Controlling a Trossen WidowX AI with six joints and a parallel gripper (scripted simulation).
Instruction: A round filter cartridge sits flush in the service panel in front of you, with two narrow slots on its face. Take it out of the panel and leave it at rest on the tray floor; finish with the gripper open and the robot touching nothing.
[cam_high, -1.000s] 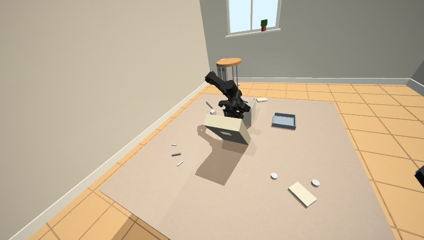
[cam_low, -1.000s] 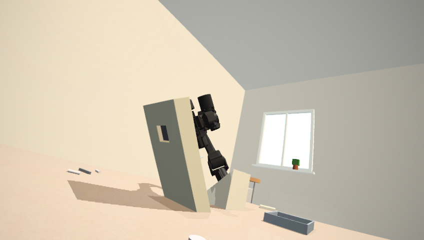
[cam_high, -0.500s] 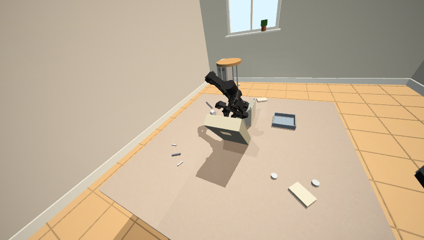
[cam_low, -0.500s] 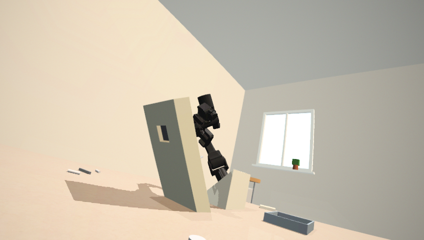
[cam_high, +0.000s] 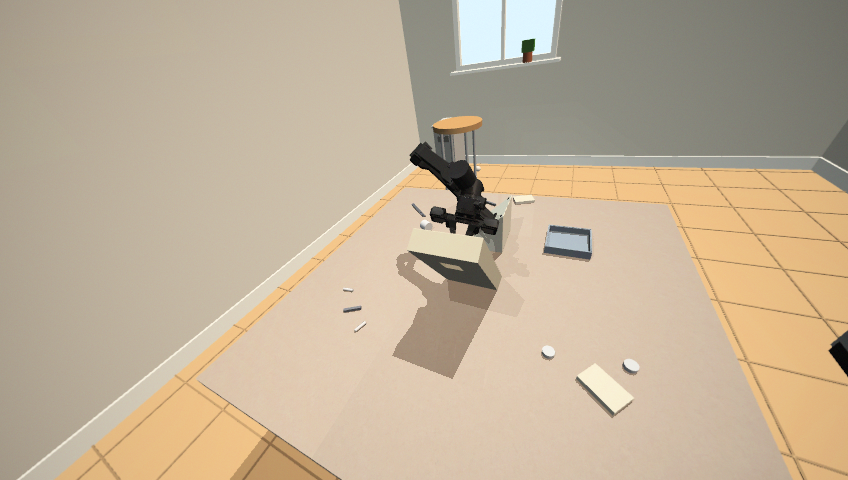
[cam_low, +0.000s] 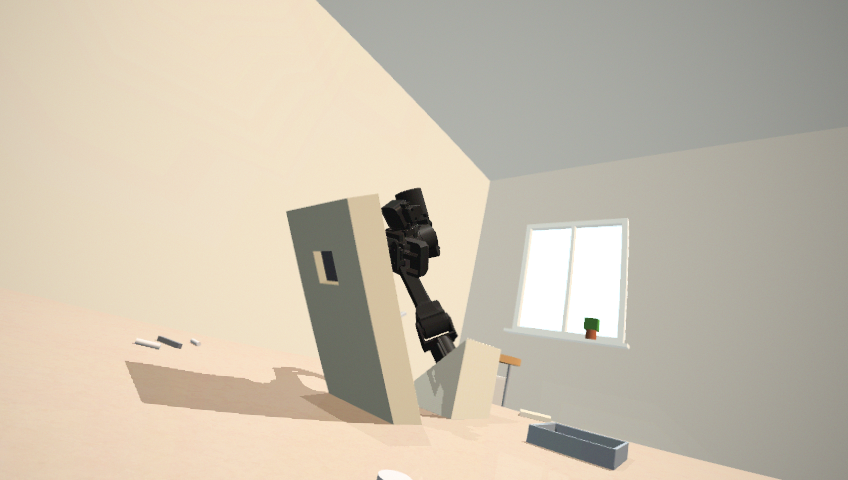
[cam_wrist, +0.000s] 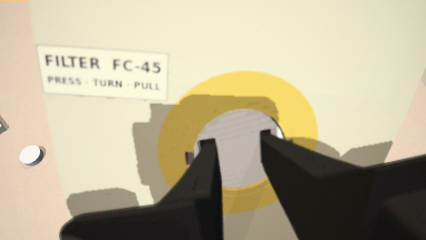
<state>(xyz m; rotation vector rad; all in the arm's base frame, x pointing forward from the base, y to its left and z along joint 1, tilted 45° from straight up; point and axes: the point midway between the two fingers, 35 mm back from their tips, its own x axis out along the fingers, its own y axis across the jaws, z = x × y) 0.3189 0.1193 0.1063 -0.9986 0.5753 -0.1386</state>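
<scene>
Right now my gripper tip is 4 cm past the cream service panel and 8 cm above it. Round my gripper tip: grey-blue tray: 43 cm behind, 27 cm to the left, 23 cm below; then filter cartridge: 1 cm ahead, 1 cm below.
</scene>
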